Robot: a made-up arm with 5 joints.
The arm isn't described. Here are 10 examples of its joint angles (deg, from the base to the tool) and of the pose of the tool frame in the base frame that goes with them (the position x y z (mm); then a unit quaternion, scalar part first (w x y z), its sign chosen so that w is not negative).
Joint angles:
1: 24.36 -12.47 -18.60 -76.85 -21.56
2: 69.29 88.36 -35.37 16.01 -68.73
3: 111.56 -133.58 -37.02 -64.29 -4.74
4: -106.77 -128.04 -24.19 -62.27 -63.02
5: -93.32 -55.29 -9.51 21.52 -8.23
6: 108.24 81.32 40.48 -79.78 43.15
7: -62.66 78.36 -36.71 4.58 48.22
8: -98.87 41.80 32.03 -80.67 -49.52
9: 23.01 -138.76 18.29 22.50 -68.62
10: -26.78 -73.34 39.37 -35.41 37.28
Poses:
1: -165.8 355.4 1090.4 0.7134 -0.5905 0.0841 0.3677
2: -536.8 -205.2 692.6 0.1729 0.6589 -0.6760 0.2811
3: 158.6 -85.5 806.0 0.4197 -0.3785 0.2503 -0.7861
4: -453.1 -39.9 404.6 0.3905 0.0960 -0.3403 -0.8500
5: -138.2 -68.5 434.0 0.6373 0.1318 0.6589 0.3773
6: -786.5 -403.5 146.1 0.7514 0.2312 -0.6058 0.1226
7: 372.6 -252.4 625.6 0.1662 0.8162 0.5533 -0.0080
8: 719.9 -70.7 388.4 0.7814 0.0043 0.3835 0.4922
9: 41.8 -452.1 632.9 0.1854 -0.6228 -0.0659 0.7573
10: -132.9 32.5 507.6 0.6568 -0.6862 0.1364 0.2812
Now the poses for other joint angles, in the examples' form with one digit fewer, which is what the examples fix.
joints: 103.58 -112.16 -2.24 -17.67 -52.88
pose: -57 -110 528 0.279 -0.931 -0.171 -0.158
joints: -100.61 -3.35 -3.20 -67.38 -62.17
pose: 518 233 242 0.531 0.251 0.369 0.720
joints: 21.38 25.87 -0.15 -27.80 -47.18
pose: -199 -62 989 0.736 -0.056 -0.555 0.384
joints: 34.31 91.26 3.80 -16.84 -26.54
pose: -261 -327 883 0.556 0.526 -0.605 0.219
